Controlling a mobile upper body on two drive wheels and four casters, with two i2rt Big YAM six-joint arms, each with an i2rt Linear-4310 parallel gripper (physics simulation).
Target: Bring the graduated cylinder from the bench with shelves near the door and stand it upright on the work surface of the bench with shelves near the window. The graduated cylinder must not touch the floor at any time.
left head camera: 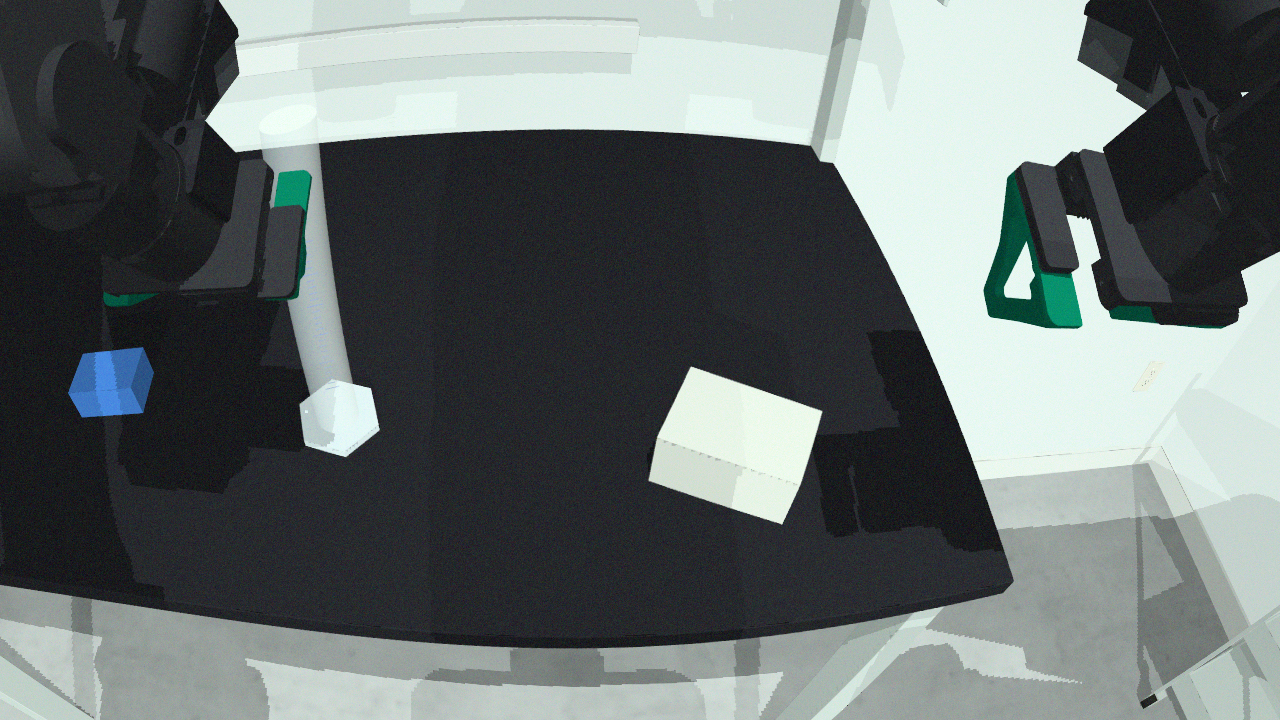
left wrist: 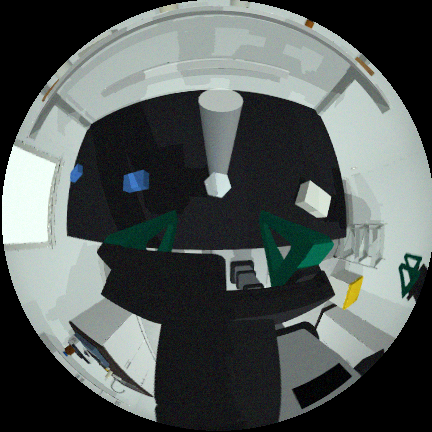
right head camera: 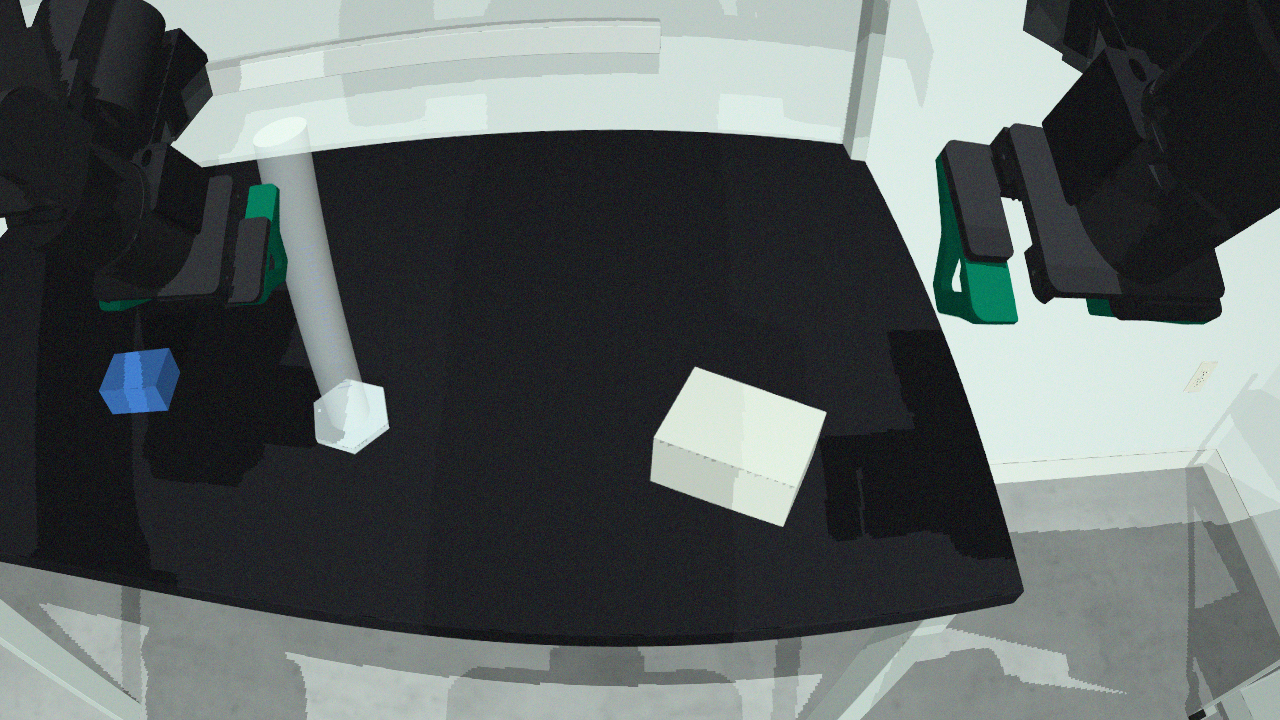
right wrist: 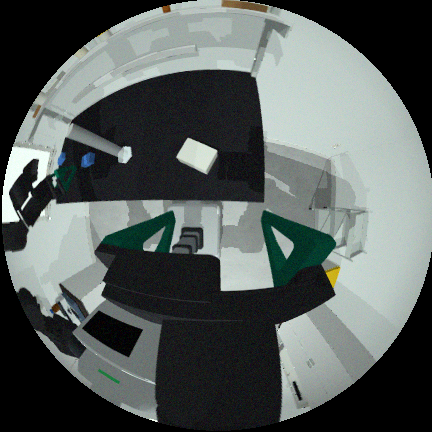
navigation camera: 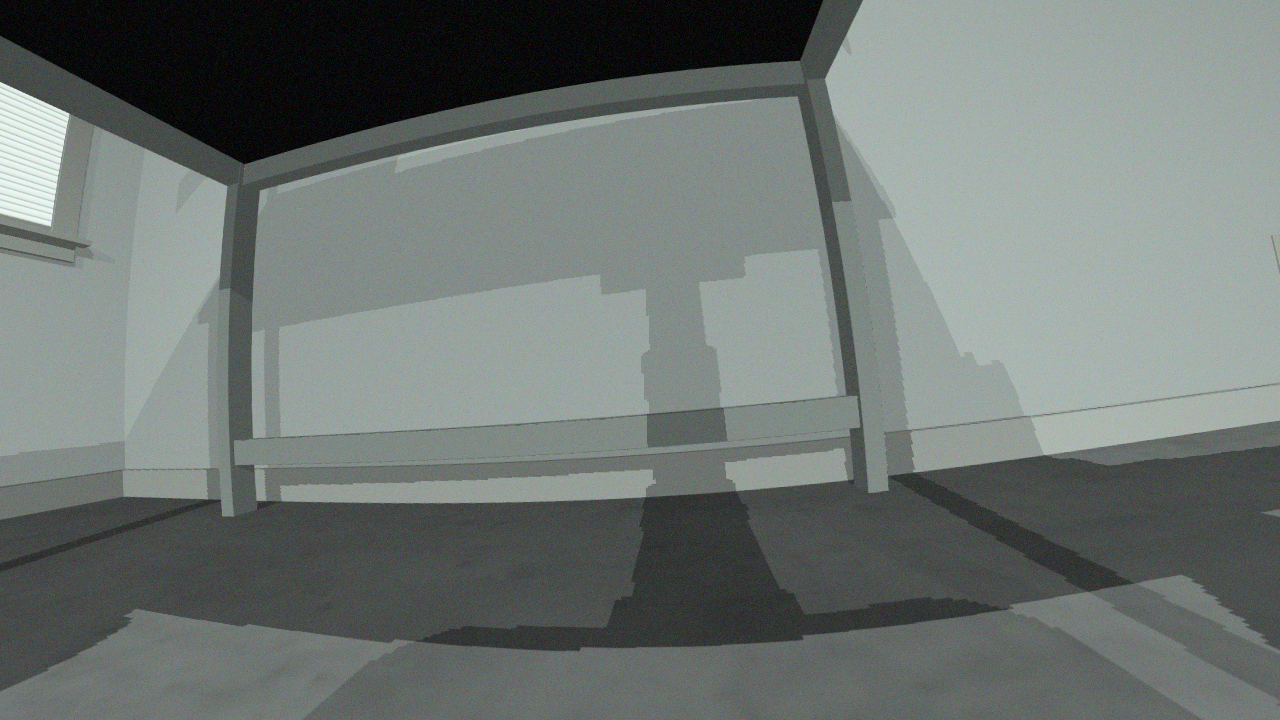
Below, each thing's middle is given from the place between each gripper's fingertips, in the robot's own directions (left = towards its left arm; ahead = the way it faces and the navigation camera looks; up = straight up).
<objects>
Right now the graduated cylinder (right head camera: 350, 414) is 24 cm ahead of my right hand, 44 cm to the left of it and 20 cm below it.
Now: left hand 12 cm short of the graduated cylinder and 12 cm above it.
</objects>
